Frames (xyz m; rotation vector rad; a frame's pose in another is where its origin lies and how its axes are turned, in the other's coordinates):
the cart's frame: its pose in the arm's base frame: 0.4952 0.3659 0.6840 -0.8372 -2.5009 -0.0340
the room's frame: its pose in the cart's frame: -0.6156 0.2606 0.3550 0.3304 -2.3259 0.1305
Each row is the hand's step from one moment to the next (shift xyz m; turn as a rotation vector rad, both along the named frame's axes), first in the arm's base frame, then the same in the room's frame.
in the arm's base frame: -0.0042 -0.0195 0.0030 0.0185 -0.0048 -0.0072
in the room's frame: 0.0051 -0.0161 0.0111 0.0090 0.0125 0.0134
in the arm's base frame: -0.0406 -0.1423 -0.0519 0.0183 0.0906 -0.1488
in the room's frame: 0.1044 -0.1055 0.0505 0.0992 0.1088 -0.0949
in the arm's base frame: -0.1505 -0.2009 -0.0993 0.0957 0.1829 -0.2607
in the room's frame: 0.1687 -0.2107 0.0000 0.1656 0.2525 -0.1393
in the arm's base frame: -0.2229 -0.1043 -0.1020 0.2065 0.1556 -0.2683
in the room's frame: 0.1298 -0.2028 -0.1140 0.1866 0.3188 -0.0485
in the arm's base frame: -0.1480 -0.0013 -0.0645 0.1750 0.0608 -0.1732
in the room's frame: 0.0555 -0.0929 -0.1198 0.1378 0.2116 0.0232
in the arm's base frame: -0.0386 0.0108 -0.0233 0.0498 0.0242 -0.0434
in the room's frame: 0.0158 -0.0156 -0.0407 0.0310 0.0630 0.0039
